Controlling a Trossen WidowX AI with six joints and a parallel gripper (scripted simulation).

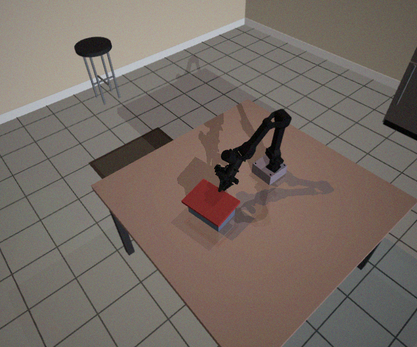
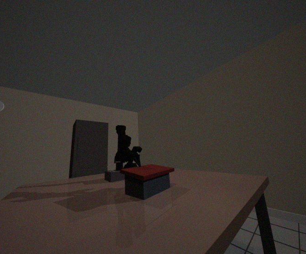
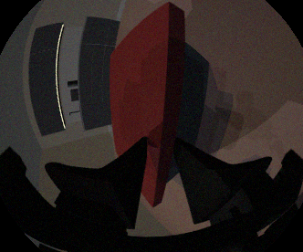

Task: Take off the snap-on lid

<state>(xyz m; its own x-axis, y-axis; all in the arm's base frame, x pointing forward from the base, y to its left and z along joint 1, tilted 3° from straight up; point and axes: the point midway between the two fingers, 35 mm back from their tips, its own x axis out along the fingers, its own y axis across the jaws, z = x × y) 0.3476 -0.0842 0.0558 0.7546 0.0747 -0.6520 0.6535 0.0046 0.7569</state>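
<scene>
Right now my gripper tip is 80 mm short of the red lid. Round my gripper tip: storage box: 70 mm ahead, 60 mm below.
</scene>
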